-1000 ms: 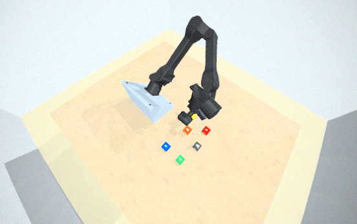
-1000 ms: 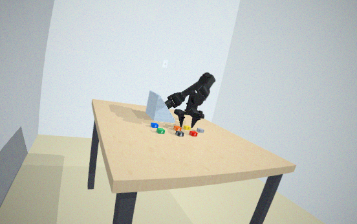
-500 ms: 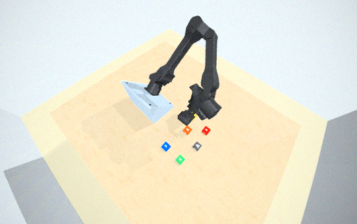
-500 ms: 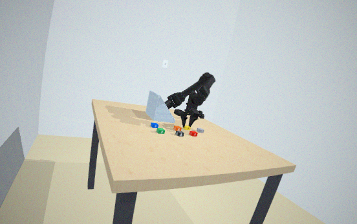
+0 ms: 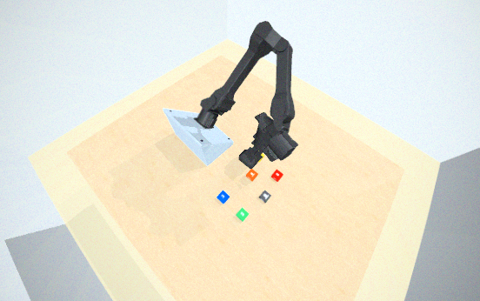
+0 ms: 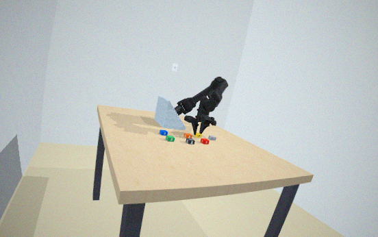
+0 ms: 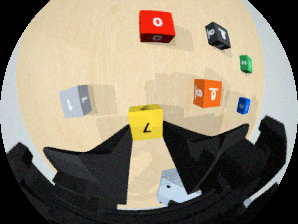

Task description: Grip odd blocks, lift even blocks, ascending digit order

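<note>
Right now my gripper tip is 10 mm short of the yellow block. Also, from my gripper tip: orange block 40 mm ahead, 80 mm to the right; red block 110 mm ahead, 10 mm to the right; light grey block 40 mm ahead, 80 mm to the left.
</note>
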